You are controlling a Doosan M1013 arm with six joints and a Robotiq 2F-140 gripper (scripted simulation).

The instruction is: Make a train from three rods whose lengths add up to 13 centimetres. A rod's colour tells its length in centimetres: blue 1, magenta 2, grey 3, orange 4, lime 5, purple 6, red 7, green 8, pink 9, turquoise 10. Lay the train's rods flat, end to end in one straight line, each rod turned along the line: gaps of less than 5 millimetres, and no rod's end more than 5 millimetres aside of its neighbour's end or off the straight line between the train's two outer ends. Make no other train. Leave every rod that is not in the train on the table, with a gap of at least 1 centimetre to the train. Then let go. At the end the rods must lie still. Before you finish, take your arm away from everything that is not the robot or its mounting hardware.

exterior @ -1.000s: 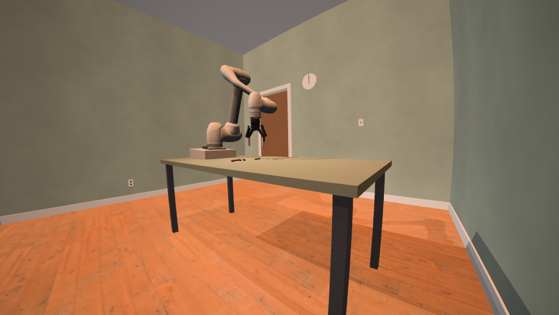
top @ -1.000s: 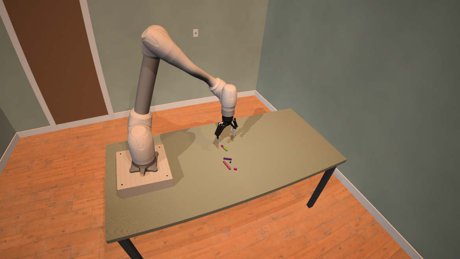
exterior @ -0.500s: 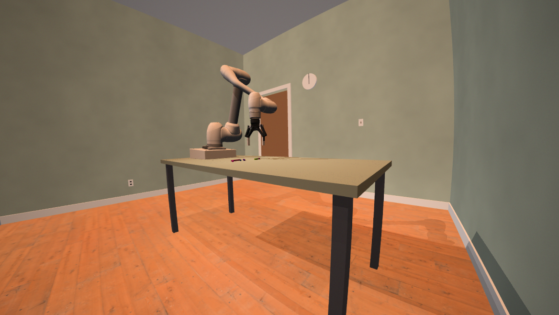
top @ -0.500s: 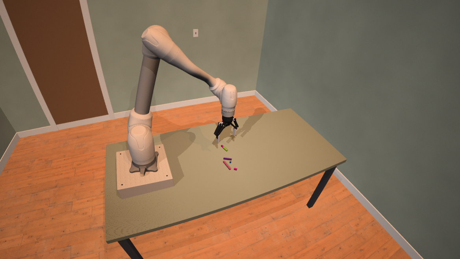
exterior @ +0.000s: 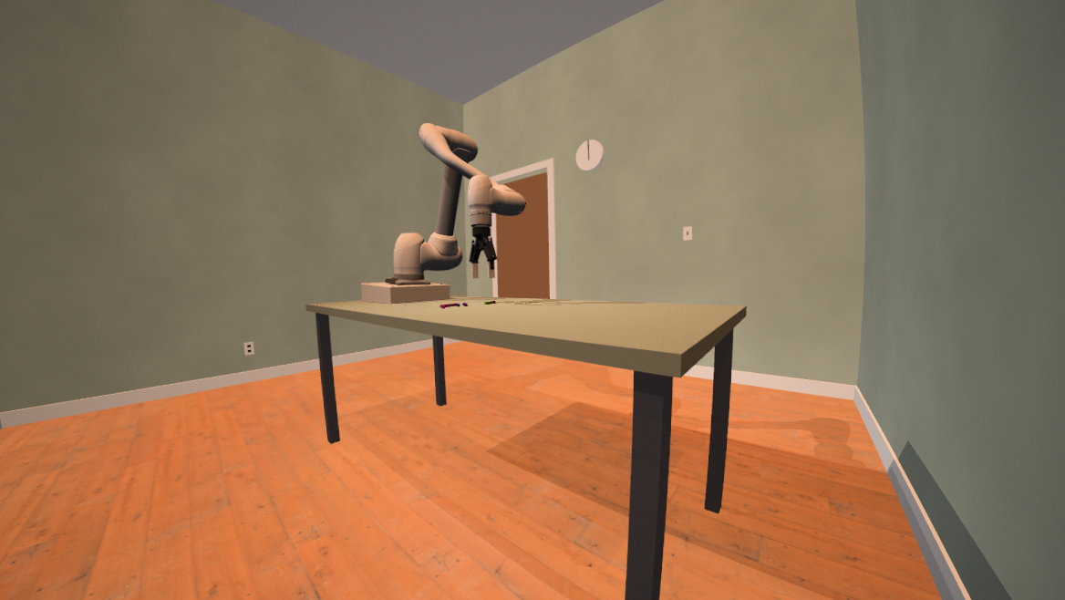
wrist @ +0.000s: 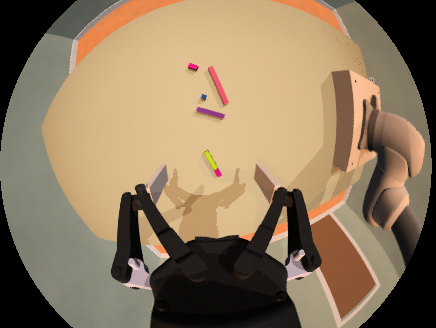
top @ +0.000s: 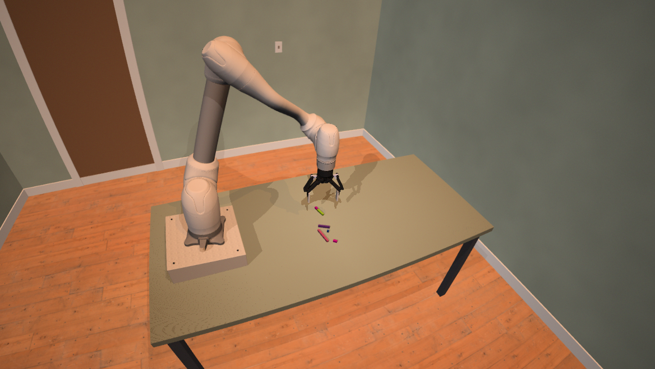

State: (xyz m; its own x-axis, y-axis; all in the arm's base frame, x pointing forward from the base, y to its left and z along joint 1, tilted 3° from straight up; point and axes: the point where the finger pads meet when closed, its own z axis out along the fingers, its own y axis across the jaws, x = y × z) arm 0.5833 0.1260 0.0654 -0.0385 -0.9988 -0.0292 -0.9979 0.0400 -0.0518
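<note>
The purple rod lies 11 cm below my hand and 9 cm to the right of it. The rest, counted from my hand: blue rod: 12 cm to the right, 11 cm below, 1 cm ahead; then pink rod: 15 cm to the right, 11 cm below, 2 cm behind; then lime rod: 11 cm below, 2 cm to the left.
</note>
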